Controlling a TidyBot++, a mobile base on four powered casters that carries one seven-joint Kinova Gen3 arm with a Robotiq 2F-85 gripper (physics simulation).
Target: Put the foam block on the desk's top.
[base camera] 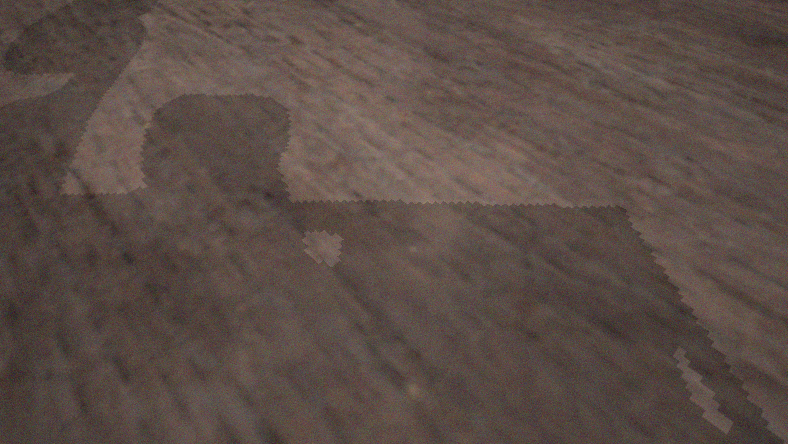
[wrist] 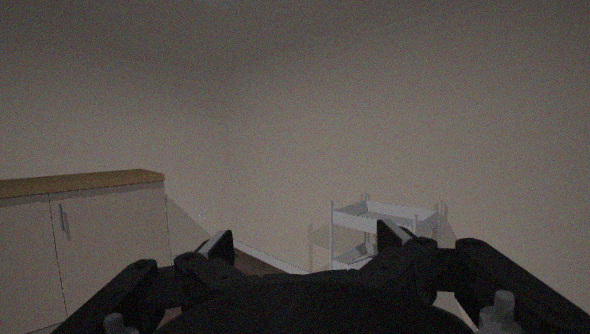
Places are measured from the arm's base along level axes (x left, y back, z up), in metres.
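Where they show: gripper, fingertip midpoint: (wrist: 304, 241).
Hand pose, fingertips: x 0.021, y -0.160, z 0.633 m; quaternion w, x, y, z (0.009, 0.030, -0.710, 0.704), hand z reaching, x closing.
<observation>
After its pixels a point has its place.
My gripper (wrist: 304, 241) @(z 0.633, x 0.021, y -0.160 m) is open, its two black fingers wide apart with no object between them in the wrist view. It points across the room towards a plain wall. The foam block does not show in the base camera view or the wrist view. The desk cannot be made out in either view. The base camera view shows brown wood-like floor with dark shadows across it.
In the wrist view, a white cabinet (wrist: 115, 225) @(z 0.237, x 1.152, y -1.402 m) with a wooden top (wrist: 85, 181) @(z 0.513, x 1.224, y -1.294 m) stands at the left. A light grey cart (wrist: 332, 235) @(z 0.199, x -0.095, y -1.384 m) with raised-edge shelves stands at the right, partly behind the right finger. A beige wall (wrist: 280, 125) @(z 0.826, x 0.248, y -2.182 m) is behind them.
</observation>
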